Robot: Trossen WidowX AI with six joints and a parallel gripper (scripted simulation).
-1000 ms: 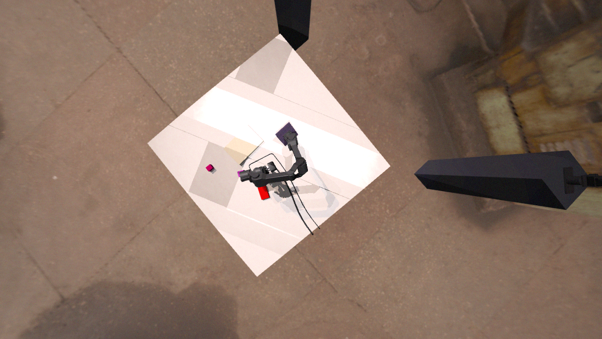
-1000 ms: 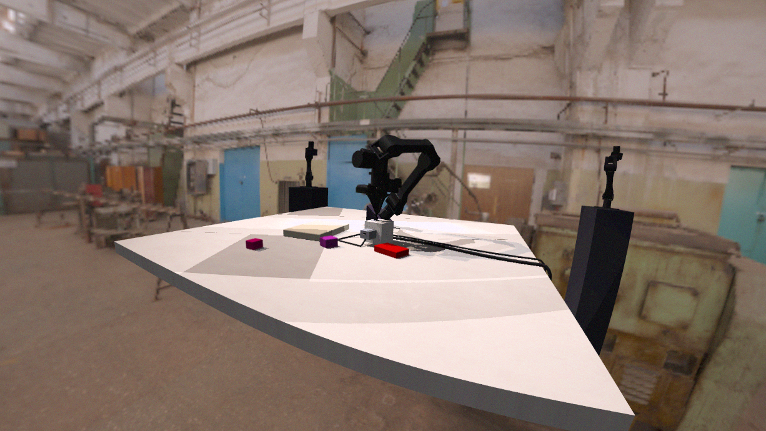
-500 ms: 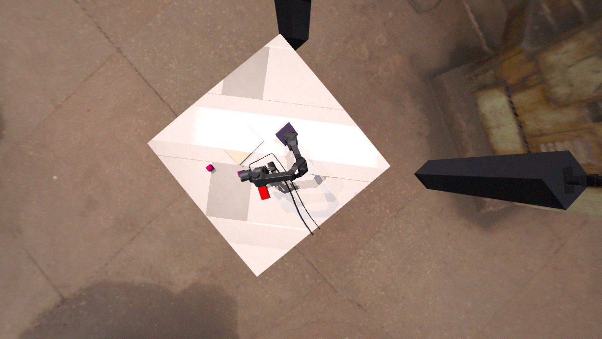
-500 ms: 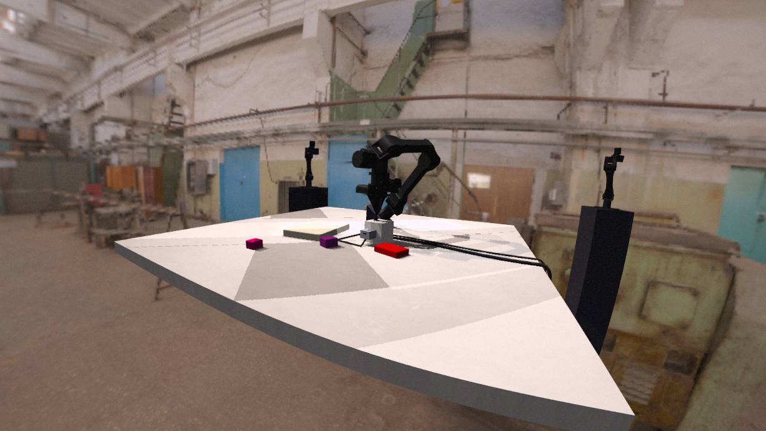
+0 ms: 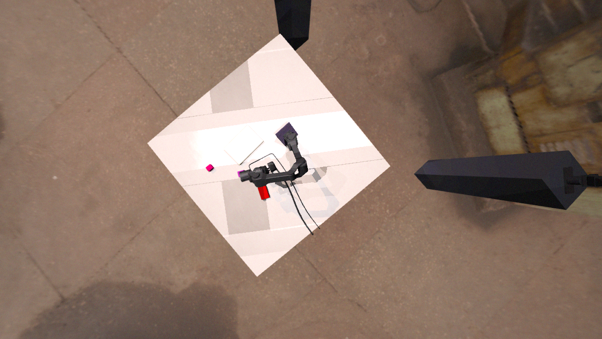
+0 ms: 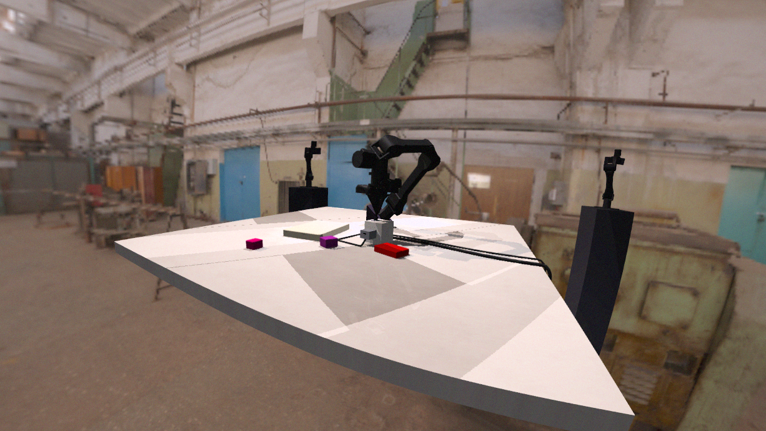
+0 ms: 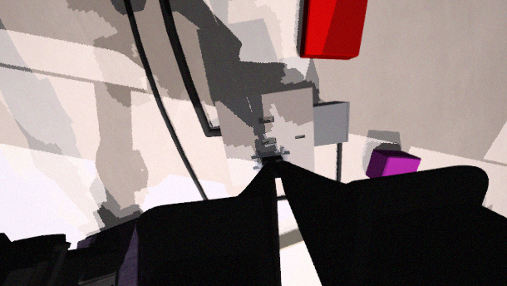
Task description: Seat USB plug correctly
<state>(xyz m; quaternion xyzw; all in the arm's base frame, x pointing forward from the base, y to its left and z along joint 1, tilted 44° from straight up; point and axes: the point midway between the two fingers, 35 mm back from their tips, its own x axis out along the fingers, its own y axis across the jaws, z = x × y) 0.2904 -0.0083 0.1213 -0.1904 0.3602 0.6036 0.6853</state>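
My gripper tip is now 10 mm above the dark USB plug. From my gripper tip the other things lie so: purple block: 150 mm ahead, 110 mm to the right, 90 mm below; USB socket: 10 mm to the right, 30 mm below; red block: 120 mm ahead, 100 mm to the left, 90 mm below.
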